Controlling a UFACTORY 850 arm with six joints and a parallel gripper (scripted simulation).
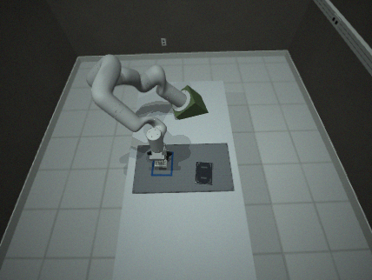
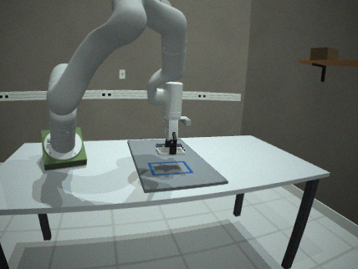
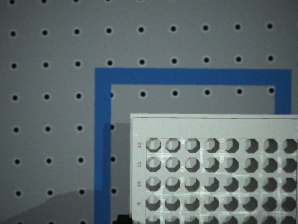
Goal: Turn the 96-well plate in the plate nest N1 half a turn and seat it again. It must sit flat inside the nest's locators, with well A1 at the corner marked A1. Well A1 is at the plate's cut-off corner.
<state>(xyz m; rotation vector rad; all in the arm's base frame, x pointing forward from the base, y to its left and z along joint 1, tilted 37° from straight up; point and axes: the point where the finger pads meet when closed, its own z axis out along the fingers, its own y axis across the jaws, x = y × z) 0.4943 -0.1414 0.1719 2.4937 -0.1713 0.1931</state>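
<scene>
My hand is 290 mm to the right of the dark plate nest N1, 120 mm short of it and 90 mm above it. Round my hand: white 96-well plate (10 mm below).
</scene>
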